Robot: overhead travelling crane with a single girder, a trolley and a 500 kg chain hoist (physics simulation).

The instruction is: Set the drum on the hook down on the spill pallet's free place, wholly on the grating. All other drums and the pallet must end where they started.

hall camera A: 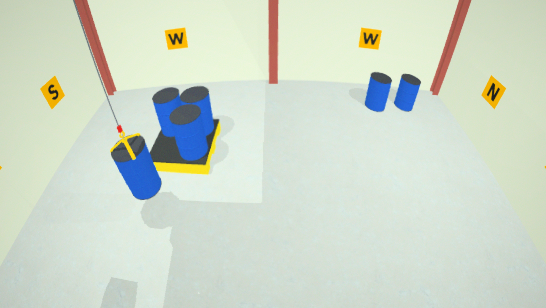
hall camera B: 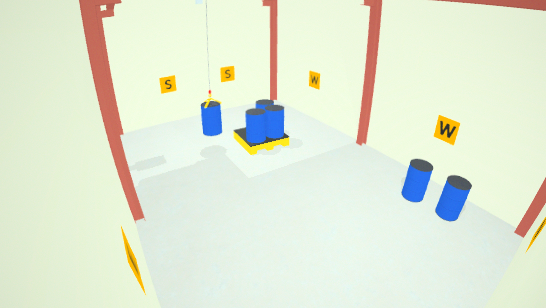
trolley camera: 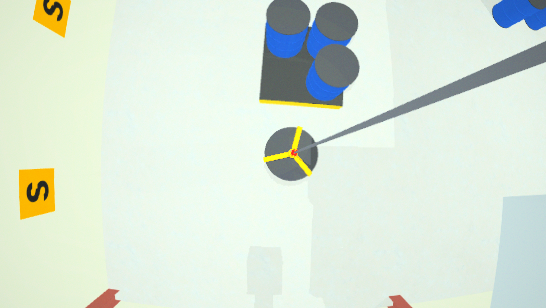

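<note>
The blue drum point(hall camera A: 140, 176) point(hall camera B: 211, 121) point(trolley camera: 279, 144) hangs upright on the hook above the floor, its shadow apart from it. My gripper point(hall camera A: 125, 140) point(hall camera B: 210, 101) point(trolley camera: 293, 152), a yellow three-armed grab, is shut on this drum's top rim. The spill pallet point(hall camera A: 164, 150) point(hall camera B: 241, 133) point(trolley camera: 283, 82), yellow with dark grating, stands beside the hung drum. In the trolley view the drum is below the pallet's near edge, with a gap. Three drums stand on the pallet: one point(hall camera A: 191, 140) point(hall camera B: 255, 127) point(trolley camera: 336, 65), a second point(hall camera A: 165, 114) point(trolley camera: 288, 17) and a third point(trolley camera: 336, 22). The grating's lower-left corner there is bare.
Two more blue drums, one point(hall camera A: 378, 92) point(hall camera B: 417, 181) and another point(hall camera A: 408, 93) point(hall camera B: 453, 199), stand on the floor by the W wall. Red columns point(hall camera A: 273, 42) point(hall camera B: 370, 75) stand along the walls. The S wall is on the hung drum's left in the trolley view.
</note>
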